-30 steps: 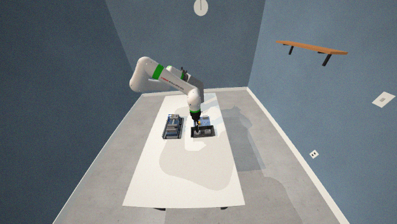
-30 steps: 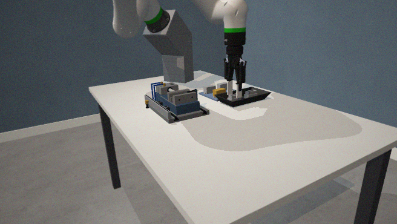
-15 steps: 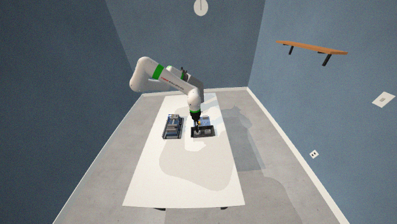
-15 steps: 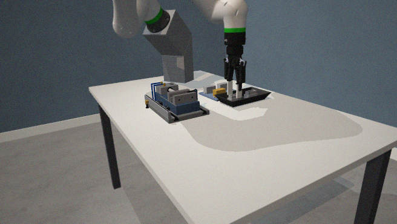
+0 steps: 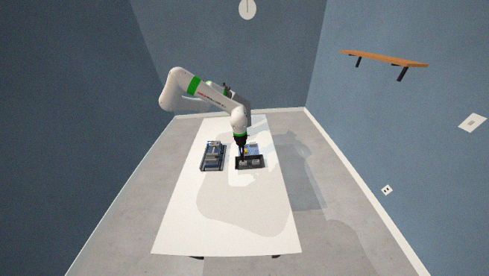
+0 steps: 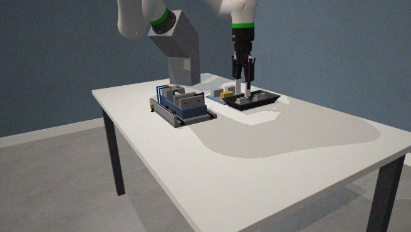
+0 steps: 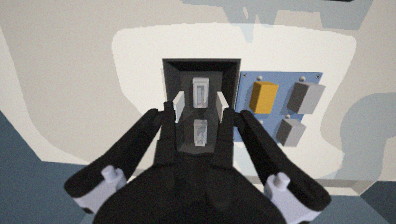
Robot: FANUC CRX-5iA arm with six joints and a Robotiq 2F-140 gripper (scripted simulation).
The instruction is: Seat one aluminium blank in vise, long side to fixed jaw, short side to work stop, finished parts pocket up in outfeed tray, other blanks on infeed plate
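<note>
Right now my hand is 220 mm past the aluminium blank and 70 mm above it. Also, from my hand: brass blank: 130 mm behind, 70 mm below, 10 mm to the left.
</note>
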